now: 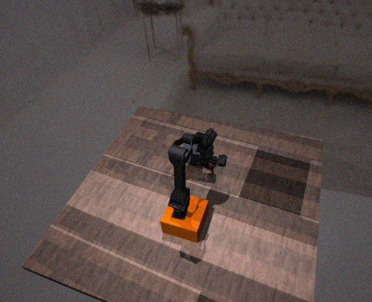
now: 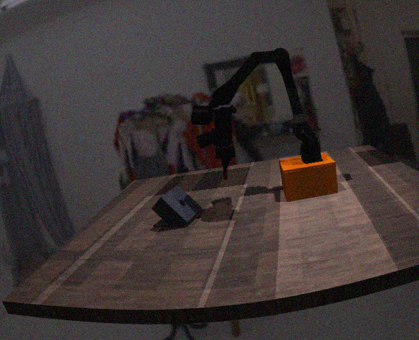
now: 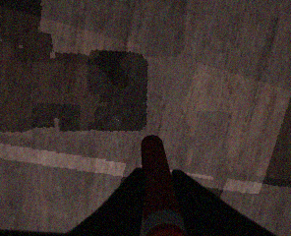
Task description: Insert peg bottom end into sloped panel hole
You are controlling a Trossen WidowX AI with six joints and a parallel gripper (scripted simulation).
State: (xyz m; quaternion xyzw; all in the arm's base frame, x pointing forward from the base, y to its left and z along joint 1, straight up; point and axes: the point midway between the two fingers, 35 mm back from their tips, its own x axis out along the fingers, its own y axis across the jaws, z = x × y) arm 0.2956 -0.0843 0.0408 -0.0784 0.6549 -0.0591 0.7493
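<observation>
The grey-blue sloped panel is 160 mm ahead of my gripper tip, 150 mm to the left of it and 70 mm below it. The rest, counted from my gripper tip: red peg 20 mm above.
</observation>
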